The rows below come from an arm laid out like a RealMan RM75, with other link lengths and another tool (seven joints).
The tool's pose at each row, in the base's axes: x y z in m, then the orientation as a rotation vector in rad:
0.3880, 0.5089, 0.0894, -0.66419, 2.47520, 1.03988
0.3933, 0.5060, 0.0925, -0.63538, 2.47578, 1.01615
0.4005, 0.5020, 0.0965, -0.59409, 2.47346, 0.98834
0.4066, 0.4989, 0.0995, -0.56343, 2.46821, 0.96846
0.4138, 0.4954, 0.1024, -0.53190, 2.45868, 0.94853
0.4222, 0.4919, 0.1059, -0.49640, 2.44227, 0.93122
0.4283, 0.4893, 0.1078, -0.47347, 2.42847, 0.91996
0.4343, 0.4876, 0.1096, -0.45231, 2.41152, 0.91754
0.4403, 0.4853, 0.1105, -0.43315, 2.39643, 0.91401
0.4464, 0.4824, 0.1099, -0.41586, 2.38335, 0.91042
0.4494, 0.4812, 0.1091, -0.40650, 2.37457, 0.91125
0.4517, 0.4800, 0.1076, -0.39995, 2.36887, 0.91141
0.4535, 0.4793, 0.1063, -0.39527, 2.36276, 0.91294
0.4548, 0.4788, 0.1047, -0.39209, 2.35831, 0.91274
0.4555, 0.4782, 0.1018, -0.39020, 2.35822, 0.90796
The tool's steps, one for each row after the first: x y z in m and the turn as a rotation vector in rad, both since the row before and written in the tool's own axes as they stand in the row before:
-0.0051, -0.0030, -0.0034, 0.02202, -0.01524, 0.01008
-0.0069, -0.0042, -0.0043, 0.02705, -0.02322, 0.01505
-0.0059, -0.0036, -0.0029, 0.01932, -0.01981, 0.01017
-0.0067, -0.0045, -0.0027, 0.01922, -0.02358, 0.00915
-0.0081, -0.0048, -0.0025, 0.01759, -0.03053, 0.00971
-0.0056, -0.0038, -0.0012, 0.01114, -0.02240, 0.00519
-0.0057, -0.0031, -0.0004, 0.00420, -0.02322, 0.00555
-0.0051, -0.0040, -0.0001, 0.00477, -0.02094, 0.00488
-0.0043, -0.0052, 0.0006, 0.00466, -0.01845, 0.00460
-0.0018, -0.0027, 0.0008, 0.00034, -0.01107, 0.00274
-0.0008, -0.0027, 0.0010, 0.00059, -0.00741, 0.00198
-0.0006, -0.0020, 0.0010, -0.00087, -0.00688, 0.00111
0.0000, -0.0018, 0.0011, 0.00024, -0.00512, 0.00026
0.0012, -0.0023, 0.0016, 0.00379, -0.00148, -0.00037

